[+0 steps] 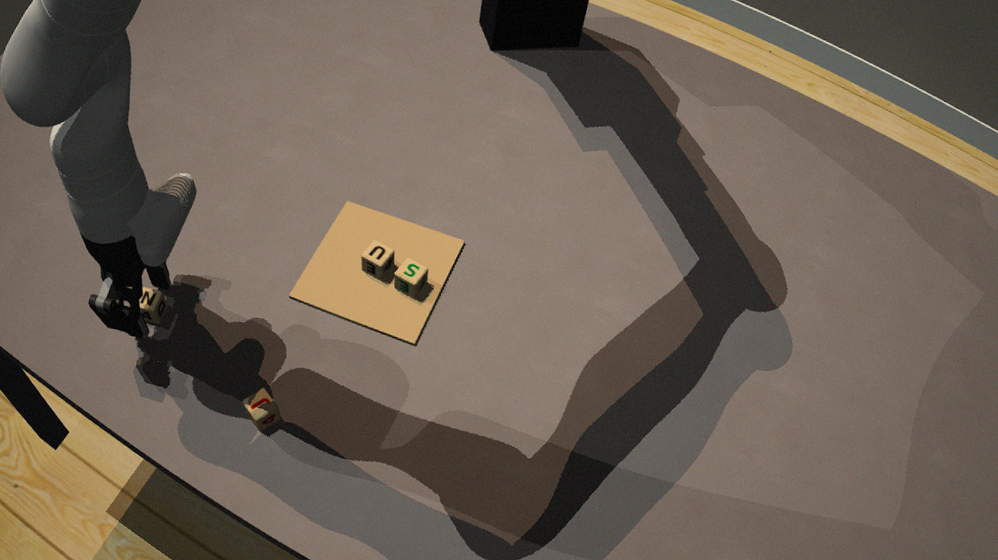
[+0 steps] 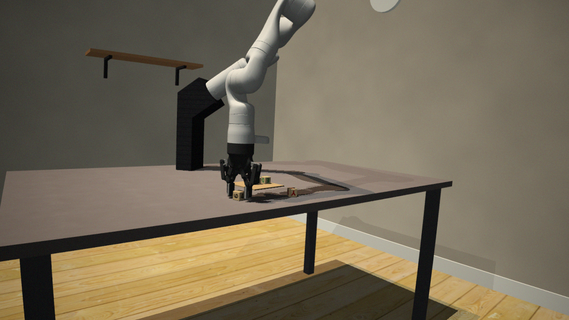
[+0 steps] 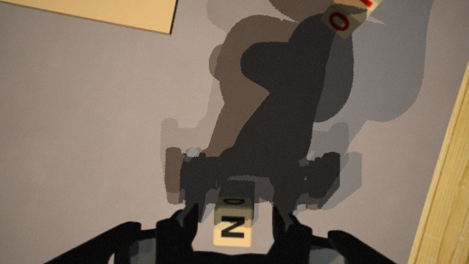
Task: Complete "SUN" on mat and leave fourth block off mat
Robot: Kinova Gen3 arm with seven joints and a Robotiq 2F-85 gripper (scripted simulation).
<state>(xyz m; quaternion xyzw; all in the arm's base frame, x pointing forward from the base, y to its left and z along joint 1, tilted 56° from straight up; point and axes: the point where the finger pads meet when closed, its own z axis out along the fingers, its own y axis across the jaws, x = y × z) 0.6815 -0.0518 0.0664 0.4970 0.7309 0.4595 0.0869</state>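
The N block lies 10 mm below my hand. Round my hand: U block (220 mm behind, 110 mm to the left); S block (240 mm behind, 150 mm to the left); mat (220 mm behind, 110 mm to the left, 20 mm below).
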